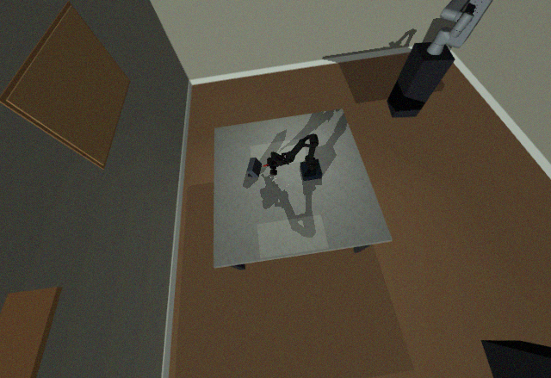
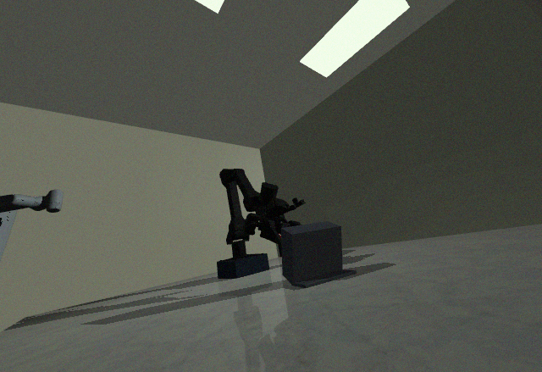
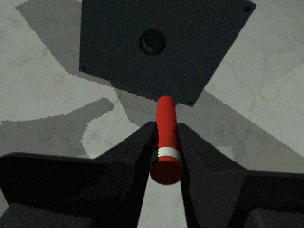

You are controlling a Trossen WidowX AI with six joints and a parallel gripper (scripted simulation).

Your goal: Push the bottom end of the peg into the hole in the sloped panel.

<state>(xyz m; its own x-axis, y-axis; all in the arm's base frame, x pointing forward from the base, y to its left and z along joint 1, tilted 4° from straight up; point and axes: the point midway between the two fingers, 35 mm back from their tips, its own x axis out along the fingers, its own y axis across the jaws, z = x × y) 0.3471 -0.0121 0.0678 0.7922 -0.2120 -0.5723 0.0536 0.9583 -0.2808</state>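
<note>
The sloped panel lies 11 cm ahead of my gripper tip and 3 cm below it. Round my gripper tip: round red peg 1 cm behind, 1 cm above; thin foot plate 14 cm ahead, 8 cm below.
</note>
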